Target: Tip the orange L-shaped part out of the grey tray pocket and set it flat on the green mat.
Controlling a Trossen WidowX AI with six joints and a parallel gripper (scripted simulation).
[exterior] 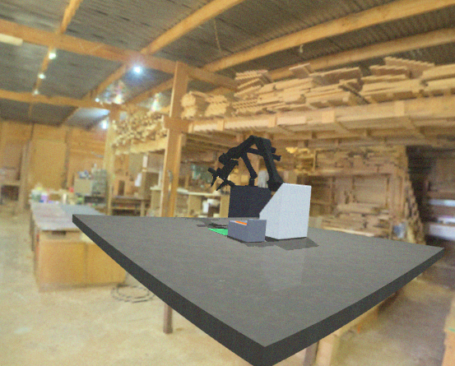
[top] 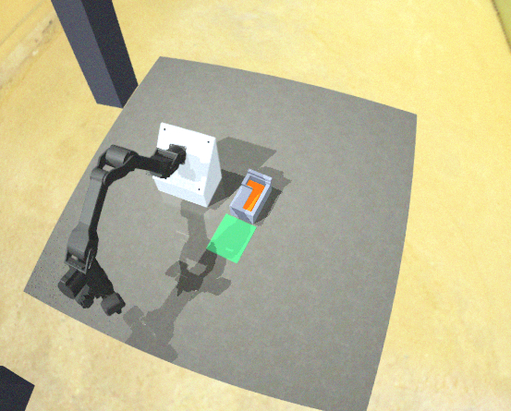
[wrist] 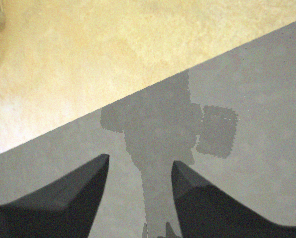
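Now: gripper tip 560 mm to the right of the orange L-shaped part, 230 mm short of it and 140 mm above it. Round my gripper tip: green mat: 400 mm to the left, 210 mm ahead, 200 mm below.
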